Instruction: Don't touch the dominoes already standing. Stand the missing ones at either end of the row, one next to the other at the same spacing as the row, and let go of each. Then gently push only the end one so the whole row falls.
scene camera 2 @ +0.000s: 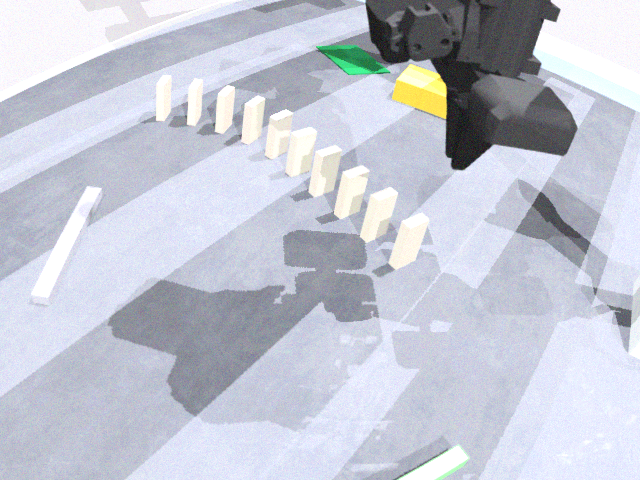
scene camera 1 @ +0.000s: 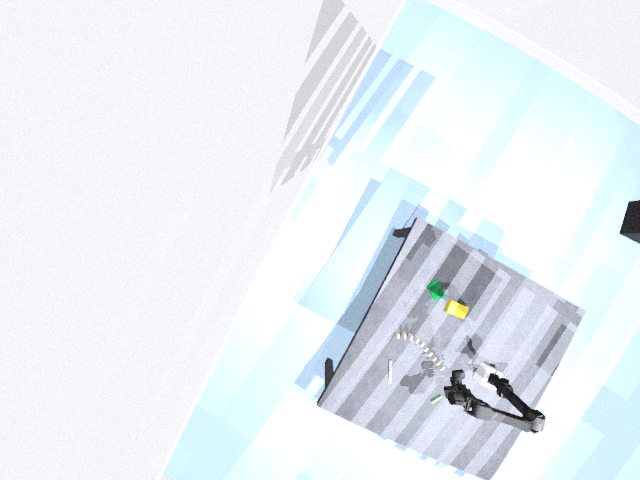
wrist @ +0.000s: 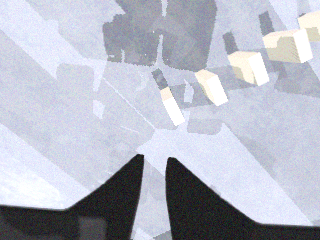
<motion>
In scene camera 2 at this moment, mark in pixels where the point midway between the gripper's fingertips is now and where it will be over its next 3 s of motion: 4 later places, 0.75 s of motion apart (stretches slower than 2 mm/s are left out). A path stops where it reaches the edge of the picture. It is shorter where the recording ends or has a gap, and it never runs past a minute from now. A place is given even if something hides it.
My gripper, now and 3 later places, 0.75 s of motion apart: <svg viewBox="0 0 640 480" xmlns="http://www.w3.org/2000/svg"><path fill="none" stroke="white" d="M454 163L464 206L429 267L398 226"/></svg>
</motion>
